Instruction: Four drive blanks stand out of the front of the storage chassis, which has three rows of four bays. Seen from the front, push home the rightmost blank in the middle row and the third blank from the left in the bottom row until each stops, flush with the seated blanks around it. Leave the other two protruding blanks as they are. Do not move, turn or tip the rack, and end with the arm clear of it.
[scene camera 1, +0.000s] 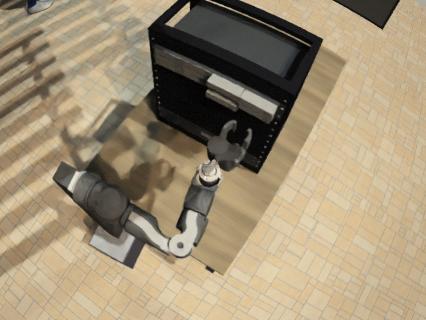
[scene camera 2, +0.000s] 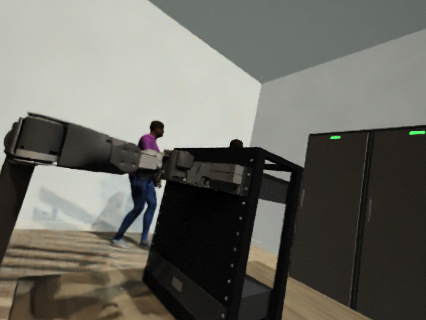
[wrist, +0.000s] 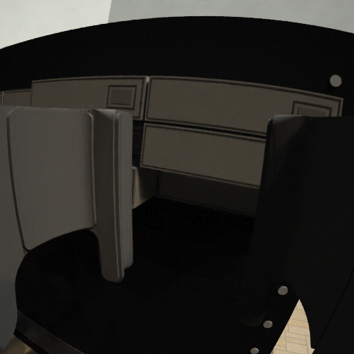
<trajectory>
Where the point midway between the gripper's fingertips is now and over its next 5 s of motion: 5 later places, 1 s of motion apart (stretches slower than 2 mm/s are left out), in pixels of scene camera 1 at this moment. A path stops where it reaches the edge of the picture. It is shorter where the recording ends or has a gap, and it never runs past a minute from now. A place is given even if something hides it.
The gripper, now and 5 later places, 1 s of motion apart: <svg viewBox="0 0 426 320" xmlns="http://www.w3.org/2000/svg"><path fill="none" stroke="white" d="M242 128L243 128L243 128L244 123L250 118L252 113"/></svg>
</trajectory>
